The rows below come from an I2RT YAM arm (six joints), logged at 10 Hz.
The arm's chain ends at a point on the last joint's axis. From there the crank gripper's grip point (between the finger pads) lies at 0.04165 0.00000 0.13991 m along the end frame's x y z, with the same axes.
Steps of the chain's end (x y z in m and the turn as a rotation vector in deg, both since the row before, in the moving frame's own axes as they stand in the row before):
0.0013, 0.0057, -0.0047, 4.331, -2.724, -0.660
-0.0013, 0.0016, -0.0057, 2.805, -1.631, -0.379
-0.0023, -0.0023, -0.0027, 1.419, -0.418, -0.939
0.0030, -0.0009, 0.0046, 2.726, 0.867, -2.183
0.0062, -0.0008, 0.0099, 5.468, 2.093, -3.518
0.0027, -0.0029, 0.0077, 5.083, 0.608, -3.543
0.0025, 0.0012, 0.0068, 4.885, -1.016, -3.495
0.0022, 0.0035, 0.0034, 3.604, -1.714, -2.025
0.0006, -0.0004, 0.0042, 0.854, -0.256, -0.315
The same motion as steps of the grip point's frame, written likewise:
-0.0055, -0.0054, -0.0033, 4.331, -2.724, -0.660
-0.0053, -0.0055, -0.0047, 2.805, -1.631, -0.379
-0.0034, -0.0064, -0.0025, 1.419, -0.418, -0.939
0.0050, -0.0092, 0.0038, 2.726, 0.867, -2.183
0.0108, -0.0168, 0.0075, 5.468, 2.093, -3.518
0.0037, -0.0179, 0.0066, 5.083, 0.608, -3.543
-0.0004, -0.0132, 0.0069, 4.885, -1.016, -3.495
-0.0022, -0.0067, 0.0043, 3.604, -1.714, -2.025
0.0000, -0.0027, 0.0044, 0.854, -0.256, -0.315

